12 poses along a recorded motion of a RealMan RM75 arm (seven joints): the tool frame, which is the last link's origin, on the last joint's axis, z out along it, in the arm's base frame.
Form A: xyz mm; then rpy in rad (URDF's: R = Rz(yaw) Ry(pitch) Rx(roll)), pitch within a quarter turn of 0, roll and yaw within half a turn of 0.
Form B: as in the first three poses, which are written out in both.
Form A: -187 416 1 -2.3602 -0.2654 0.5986
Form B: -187 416 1 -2.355 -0.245 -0.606
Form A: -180 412 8 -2.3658 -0.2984 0.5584
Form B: -180 412 8 -2.340 -0.194 -0.599
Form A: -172 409 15 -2.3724 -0.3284 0.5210
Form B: -172 409 15 -2.329 -0.146 -0.592
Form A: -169 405 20 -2.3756 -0.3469 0.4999
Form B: -169 405 20 -2.322 -0.118 -0.590
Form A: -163 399 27 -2.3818 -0.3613 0.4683
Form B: -163 399 27 -2.319 -0.082 -0.578
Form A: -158 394 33 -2.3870 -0.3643 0.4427
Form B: -158 394 33 -2.321 -0.059 -0.563
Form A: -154 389 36 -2.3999 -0.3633 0.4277
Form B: -154 389 36 -2.332 -0.042 -0.552
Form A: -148 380 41 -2.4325 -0.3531 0.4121
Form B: -148 380 41 -2.364 -0.020 -0.536
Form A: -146 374 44 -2.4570 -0.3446 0.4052
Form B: -146 374 44 -2.388 -0.009 -0.526
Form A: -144 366 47 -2.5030 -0.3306 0.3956
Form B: -144 366 47 -2.433 0.011 -0.510
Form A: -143 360 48 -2.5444 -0.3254 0.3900
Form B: -143 360 48 -2.472 0.031 -0.502
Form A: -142 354 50 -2.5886 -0.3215 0.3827
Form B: -142 354 50 -2.512 0.053 -0.492
